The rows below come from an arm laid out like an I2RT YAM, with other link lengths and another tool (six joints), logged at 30 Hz.
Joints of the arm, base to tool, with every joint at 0 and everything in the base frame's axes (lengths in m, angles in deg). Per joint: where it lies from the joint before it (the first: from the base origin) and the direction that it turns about. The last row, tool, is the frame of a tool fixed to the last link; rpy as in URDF.
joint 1: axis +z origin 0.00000 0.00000 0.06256
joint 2: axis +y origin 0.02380 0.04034 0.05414
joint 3: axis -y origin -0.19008 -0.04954 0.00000
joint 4: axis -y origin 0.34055 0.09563 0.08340
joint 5: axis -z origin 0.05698 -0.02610 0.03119
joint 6: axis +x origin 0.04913 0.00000 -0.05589
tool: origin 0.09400 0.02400 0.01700 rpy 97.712 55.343 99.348
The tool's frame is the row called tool.
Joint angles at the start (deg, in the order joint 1, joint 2, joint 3, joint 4, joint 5, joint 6): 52.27 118.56 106.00 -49.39 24.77 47.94
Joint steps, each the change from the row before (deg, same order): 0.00 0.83 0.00 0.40 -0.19 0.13; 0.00 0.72 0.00 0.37 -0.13 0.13; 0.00 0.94 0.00 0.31 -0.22 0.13; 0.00 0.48 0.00 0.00 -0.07 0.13; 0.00 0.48 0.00 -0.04 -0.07 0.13; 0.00 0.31 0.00 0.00 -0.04 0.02; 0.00 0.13 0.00 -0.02 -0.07 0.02; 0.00 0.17 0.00 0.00 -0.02 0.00; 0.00 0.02 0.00 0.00 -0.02 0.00; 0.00 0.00 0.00 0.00 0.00 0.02; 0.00 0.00 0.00 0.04 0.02 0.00; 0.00 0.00 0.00 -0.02 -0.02 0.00
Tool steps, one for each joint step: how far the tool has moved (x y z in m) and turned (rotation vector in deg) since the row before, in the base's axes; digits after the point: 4 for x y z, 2 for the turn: 0.0005 0.0013 -0.0072 -0.16 0.41 -0.02; 0.0005 0.0010 -0.0062 -0.13 0.32 -0.05; 0.0002 0.0010 -0.0085 -0.30 0.55 -0.01; -0.0001 0.0000 -0.0045 -0.27 0.35 -0.08; -0.0002 -0.0001 -0.0046 -0.30 0.38 -0.08; -0.0001 0.0000 -0.0029 -0.21 0.22 0.00; -0.0002 0.0000 -0.0013 -0.07 0.14 0.01; -0.0001 0.0000 -0.0016 -0.12 0.12 0.01; 0.0000 0.0000 -0.0002 0.00 0.03 0.01; 0.0000 0.0000 0.0000 0.01 0.00 -0.02; 0.0001 0.0001 0.0001 0.02 -0.04 -0.01; -0.0001 0.0000 0.0000 0.00 0.03 0.01
